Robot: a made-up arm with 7 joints. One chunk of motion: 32 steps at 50 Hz.
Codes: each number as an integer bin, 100 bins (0 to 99) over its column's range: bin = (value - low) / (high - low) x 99, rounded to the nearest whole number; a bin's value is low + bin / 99 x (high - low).
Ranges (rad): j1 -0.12..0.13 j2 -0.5..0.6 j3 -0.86..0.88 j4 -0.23..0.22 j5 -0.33..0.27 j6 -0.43..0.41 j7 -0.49..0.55
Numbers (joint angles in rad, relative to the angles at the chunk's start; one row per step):
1: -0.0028 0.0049 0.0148 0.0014 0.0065 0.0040 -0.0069
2: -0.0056 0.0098 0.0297 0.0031 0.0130 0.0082 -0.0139
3: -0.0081 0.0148 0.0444 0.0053 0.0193 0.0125 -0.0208
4: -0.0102 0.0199 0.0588 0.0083 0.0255 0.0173 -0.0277
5: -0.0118 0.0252 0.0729 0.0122 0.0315 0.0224 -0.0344
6: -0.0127 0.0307 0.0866 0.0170 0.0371 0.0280 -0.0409
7: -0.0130 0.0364 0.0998 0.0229 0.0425 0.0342 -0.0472
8: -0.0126 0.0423 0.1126 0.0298 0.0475 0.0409 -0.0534
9: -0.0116 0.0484 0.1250 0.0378 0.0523 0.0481 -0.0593
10: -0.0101 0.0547 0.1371 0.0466 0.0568 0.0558 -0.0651
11: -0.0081 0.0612 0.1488 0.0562 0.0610 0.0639 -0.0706
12: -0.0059 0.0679 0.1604 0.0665 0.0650 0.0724 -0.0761
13: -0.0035 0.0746 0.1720 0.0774 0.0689 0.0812 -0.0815
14: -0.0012 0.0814 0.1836 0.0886 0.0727 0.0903 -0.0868
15: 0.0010 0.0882 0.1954 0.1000 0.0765 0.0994 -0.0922
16: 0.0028 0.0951 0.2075 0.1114 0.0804 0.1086 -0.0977
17: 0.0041 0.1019 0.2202 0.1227 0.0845 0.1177 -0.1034
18: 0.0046 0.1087 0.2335 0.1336 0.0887 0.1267 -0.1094
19: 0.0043 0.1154 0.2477 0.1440 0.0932 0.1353 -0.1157
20: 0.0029 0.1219 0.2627 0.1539 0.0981 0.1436 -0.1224
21: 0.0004 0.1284 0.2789 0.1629 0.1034 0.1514 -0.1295
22: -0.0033 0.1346 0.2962 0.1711 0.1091 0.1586 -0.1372
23: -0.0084 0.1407 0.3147 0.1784 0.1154 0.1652 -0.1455
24: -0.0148 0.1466 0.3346 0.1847 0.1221 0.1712 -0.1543
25: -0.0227 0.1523 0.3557 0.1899 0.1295 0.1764 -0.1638
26: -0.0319 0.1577 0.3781 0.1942 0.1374 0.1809 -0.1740
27: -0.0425 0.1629 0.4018 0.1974 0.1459 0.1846 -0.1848
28: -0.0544 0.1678 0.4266 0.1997 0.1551 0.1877 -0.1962
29: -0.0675 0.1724 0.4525 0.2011 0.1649 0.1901 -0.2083
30: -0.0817 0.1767 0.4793 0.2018 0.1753 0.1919 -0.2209
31: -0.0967 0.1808 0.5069 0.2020 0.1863 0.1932 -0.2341
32: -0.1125 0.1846 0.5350 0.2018 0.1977 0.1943 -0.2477
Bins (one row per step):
1: 46 45 50 51 56 51 46
2: 45 46 51 51 57 52 45
3: 44 46 51 52 58 52 45
4: 43 47 52 52 59 53 44
5: 43 47 53 53 60 53 43
6: 42 48 54 54 61 54 43
7: 42 48 55 56 61 55 42
8: 43 49 55 57 62 55 42
9: 43 49 56 59 63 56 41
10: 44 50 57 61 64 57 40
11: 44 51 57 63 65 58 40
12: 45 51 58 65 65 59 39
13: 46 52 59 68 66 60 39
14: 47 52 59 70 66 61 38
15: 48 53 60 73 67 62 38
16: 49 54 61 75 68 63 37
17: 49 54 61 78 68 65 37
18: 49 55 62 80 69 66 36
19: 49 55 63 82 70 67 36
20: 49 56 64 84 71 68 35
21: 48 57 65 86 72 69 34
22: 46 57 66 88 72 69 34
23: 44 58 67 90 73 70 33
24: 42 58 68 91 75 71 32
25: 39 59 69 92 76 71 31
26: 35 59 70 93 77 72 30
27: 31 60 72 94 79 72 29
28: 26 60 73 95 80 73 28
29: 21 61 75 95 82 73 27
30: 15 61 76 95 83 73 26
31: 9 61 78 95 85 73 24
32: 3 62 79 95 87 74 23

